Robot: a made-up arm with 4 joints. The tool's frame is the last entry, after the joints.
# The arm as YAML. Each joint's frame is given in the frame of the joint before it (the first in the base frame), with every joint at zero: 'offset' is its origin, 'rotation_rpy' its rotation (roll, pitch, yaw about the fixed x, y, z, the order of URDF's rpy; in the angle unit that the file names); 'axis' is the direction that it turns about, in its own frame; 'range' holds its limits. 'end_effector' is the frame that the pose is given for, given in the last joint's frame.
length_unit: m
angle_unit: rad
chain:
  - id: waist
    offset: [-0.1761, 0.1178, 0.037]
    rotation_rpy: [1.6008, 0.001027, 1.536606]
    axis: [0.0, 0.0, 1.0]
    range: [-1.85, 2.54]
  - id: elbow
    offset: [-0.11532, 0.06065, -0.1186]
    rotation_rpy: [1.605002, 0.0, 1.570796]
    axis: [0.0, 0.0, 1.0]
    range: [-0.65, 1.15]
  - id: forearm
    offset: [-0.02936, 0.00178, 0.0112]
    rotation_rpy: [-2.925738, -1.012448, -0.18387]
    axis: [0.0, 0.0, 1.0]
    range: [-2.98, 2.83]
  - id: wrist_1
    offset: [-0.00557, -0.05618, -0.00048]
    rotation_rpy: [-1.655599, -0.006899, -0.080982]
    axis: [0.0, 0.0, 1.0]
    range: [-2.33, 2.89]
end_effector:
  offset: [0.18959, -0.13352, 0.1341]
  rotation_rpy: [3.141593, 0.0, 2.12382]
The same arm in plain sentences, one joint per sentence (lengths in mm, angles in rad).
The arm has four revolute joints in a row. What follows holds with every joint at zero, and every direction is one of the base frame's.
Joint 1 lies 176.1 mm along -x and 117.8 mm along +y and 37 mm along +z from the base frame's origin and rotates about the direction (0.998965, -0.034199, -0.029999), from -1.85 to 2.54 rad.
Joint 2 lies 120.6 mm along -x and 111.2 mm along -y and 64.3 mm along +z from joint 1 and rotates about +y, from -0.65 to 1.15 rad.
Joint 3 lies 0.9 mm along +x and 11.2 mm along +y and 29.4 mm along -z from joint 2 and rotates about the direction (0.084699, -0.517492, 0.851486), from -2.98 to 2.83 rad.
Joint 4 lies 56.2 mm along +x and 1.9 mm along +y and 5 mm along -z from joint 3 and rotates about -x, from -2.33 to 2.89 rad.
The tool frame, which is the frame that the pose is given for, lies 134.1 mm along -x and 91.2 mm along +y and 213.2 mm along +z from joint 4; its axes are the base frame's turned by roll 0, pitch 1.5708 and yaw 0 rad (as in URDF: about the fixed x, then y, then z).

